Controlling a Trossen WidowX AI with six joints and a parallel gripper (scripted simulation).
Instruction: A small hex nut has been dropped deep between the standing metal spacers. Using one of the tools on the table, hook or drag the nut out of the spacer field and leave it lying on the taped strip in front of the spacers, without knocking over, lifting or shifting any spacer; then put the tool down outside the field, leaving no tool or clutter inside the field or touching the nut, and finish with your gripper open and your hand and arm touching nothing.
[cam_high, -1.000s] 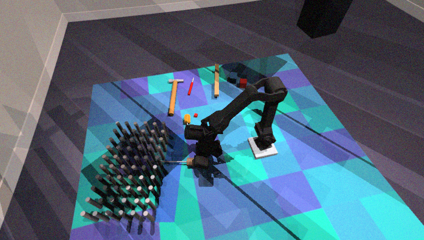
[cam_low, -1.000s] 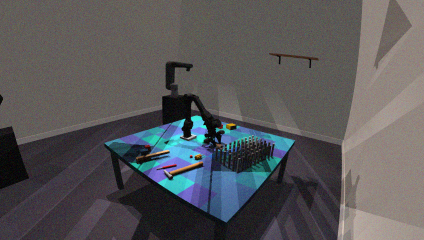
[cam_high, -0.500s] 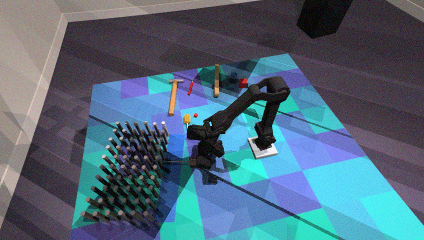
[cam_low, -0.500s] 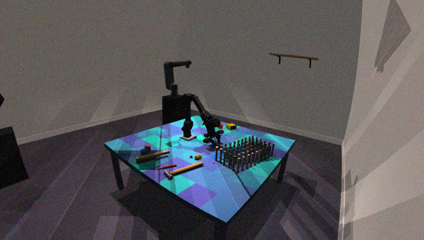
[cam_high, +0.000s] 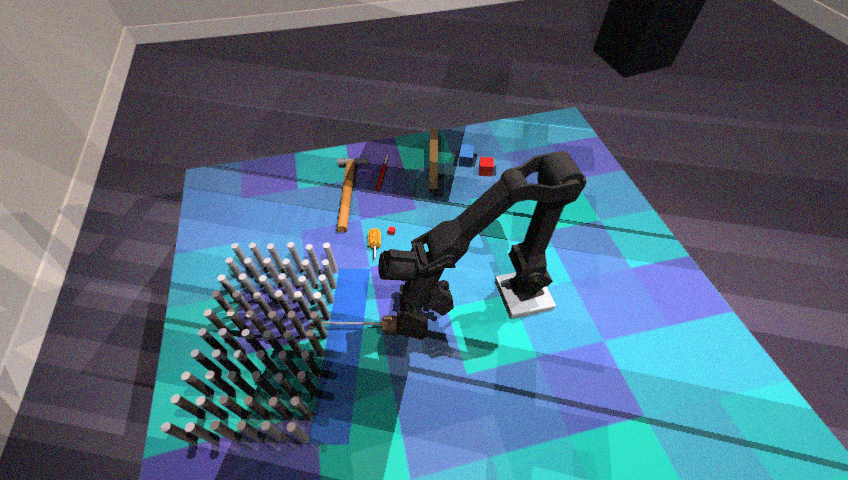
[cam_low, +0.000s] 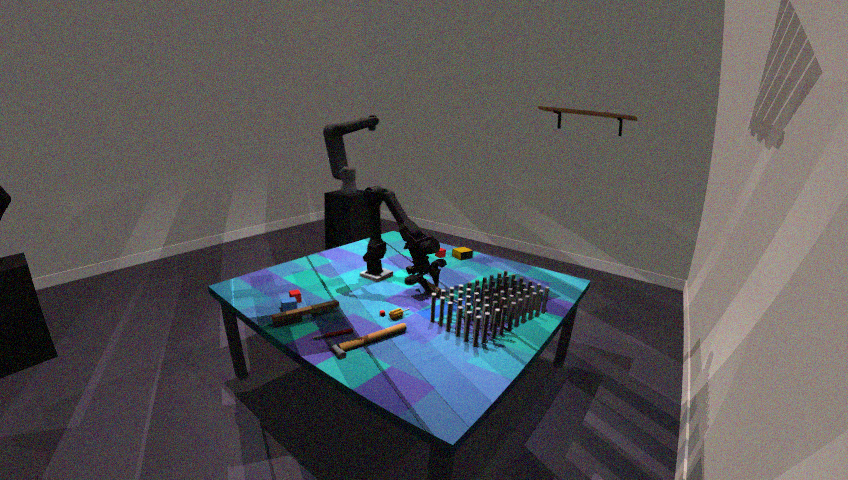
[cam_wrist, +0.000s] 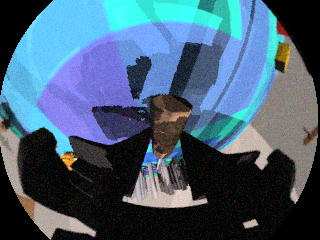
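Right now my gripper tip is 10 cm short of the hook tool and 4 cm to the left of it. Also, from my gripper tip: yellow screwdriver 25 cm to the right, 1 cm behind; red screwdriver 53 cm to the right, 11 cm behind, 1 cm below; blue taped strip 14 cm ahead, 2 cm below, 1 cm to the right.
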